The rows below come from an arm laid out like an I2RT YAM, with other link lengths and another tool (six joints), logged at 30 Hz.
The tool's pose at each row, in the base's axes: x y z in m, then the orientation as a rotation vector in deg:
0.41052, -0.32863, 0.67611, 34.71, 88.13, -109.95
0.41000, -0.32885, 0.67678, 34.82, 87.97, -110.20
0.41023, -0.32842, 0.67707, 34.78, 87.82, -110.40
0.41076, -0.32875, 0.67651, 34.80, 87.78, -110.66
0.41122, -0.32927, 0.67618, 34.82, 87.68, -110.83
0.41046, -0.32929, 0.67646, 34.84, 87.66, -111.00
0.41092, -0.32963, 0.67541, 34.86, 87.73, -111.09
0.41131, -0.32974, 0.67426, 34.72, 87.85, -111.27
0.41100, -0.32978, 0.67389, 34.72, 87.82, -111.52
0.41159, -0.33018, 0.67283, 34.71, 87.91, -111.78
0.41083, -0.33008, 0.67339, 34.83, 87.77, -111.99
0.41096, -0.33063, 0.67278, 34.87, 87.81, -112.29
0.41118, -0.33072, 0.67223, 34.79, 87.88, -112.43
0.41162, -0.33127, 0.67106, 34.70, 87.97, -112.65
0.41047, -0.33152, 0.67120, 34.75, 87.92, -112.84
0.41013, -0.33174, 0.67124, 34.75, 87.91, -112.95
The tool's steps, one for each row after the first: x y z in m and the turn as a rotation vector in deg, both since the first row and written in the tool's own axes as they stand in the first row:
-0.00004, -0.00080, 0.00036, 0.24, 0.04, -0.05
-0.00048, -0.00091, 0.00001, 0.41, -0.03, -0.12
-0.00042, -0.00009, 0.00021, 0.58, 0.01, -0.27
-0.00044, 0.00053, 0.00065, 0.73, 0.01, -0.32
-0.00008, -0.00019, 0.00072, 0.84, 0.04, -0.42
0.00036, 0.00092, 0.00082, 0.87, 0.11, -0.51
0.00087, 0.00201, 0.00068, 0.88, 0.11, -0.74
0.00135, 0.00206, 0.00063, 1.04, 0.14, -0.89
0.00172, 0.00328, 0.00079, 1.15, 0.23, -1.11
0.00186, 0.00234, 0.00081, 1.36, 0.28, -1.15
0.00228, 0.00294, 0.00121, 1.53, 0.38, -1.36
0.00251, 0.00349, 0.00118, 1.55, 0.39, -1.51
0.00308, 0.00470, 0.00146, 1.62, 0.42, -1.73
0.00385, 0.00384, 0.00171, 1.76, 0.47, -1.82
0.00410, 0.00360, 0.00193, 1.83, 0.48, -1.89

